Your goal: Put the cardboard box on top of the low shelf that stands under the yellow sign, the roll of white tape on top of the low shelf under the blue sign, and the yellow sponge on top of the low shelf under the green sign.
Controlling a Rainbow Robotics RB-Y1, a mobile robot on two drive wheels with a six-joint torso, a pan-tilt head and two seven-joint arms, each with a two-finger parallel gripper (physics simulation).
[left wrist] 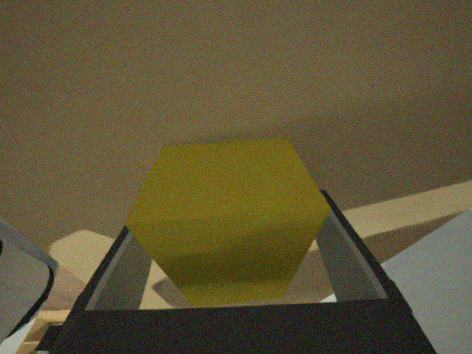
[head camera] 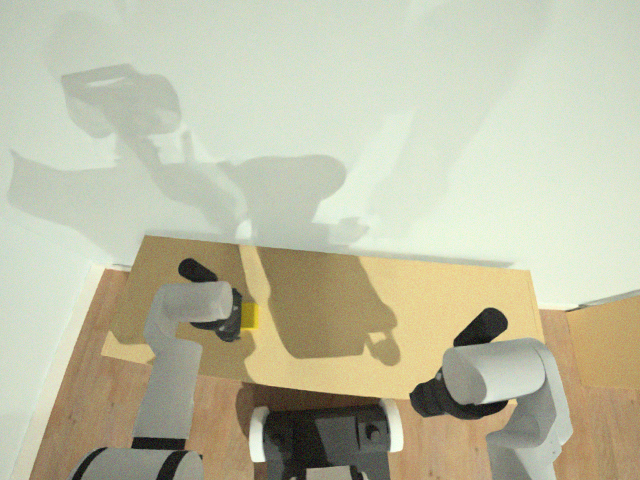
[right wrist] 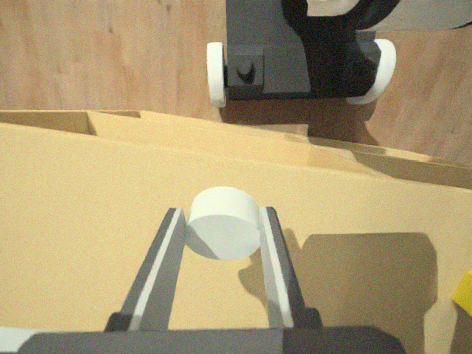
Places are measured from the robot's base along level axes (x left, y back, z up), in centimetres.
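Pixels of known places: left gripper, fingertip midpoint: (left wrist: 234,202) (head camera: 237,317); right gripper, fingertip midpoint: (right wrist: 222,217); robot's base at its link origin: (head camera: 325,424) (right wrist: 284,80).
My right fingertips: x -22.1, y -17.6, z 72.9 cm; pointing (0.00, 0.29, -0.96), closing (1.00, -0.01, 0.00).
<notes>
Ahead of a thing's pixels: the offset from my right fingertips to its top centre. Level surfaces: height alone.
The yellow sponge {dx +43.1, dy -22.2, dz -7.3 cm} (head camera: 249,315) (left wrist: 227,200) (right wrist: 465,295) sits on the top of a low wooden shelf {dz -11.8 cm} (head camera: 454,299) (left wrist: 235,65) (right wrist: 100,200), towards its left part in the head view. My left gripper (head camera: 236,316) (left wrist: 234,202) is open, with its fingers on either side of the sponge. My right gripper (head camera: 416,403) (right wrist: 222,217) is shut on the roll of white tape {dx +0.0, dy -1.2, dz +1.1 cm} (right wrist: 223,235) and holds it above the shelf, near its front edge. The tape is hidden in the head view. The cardboard box and the coloured signs do not show.
A pale wall (head camera: 465,129) stands behind the shelf. My dark wheeled base (head camera: 325,428) (right wrist: 285,72) is close to the shelf's front edge. Part of another wooden unit (head camera: 607,341) stands at the right of the head view. Large arm shadows lie across the shelf top.
</notes>
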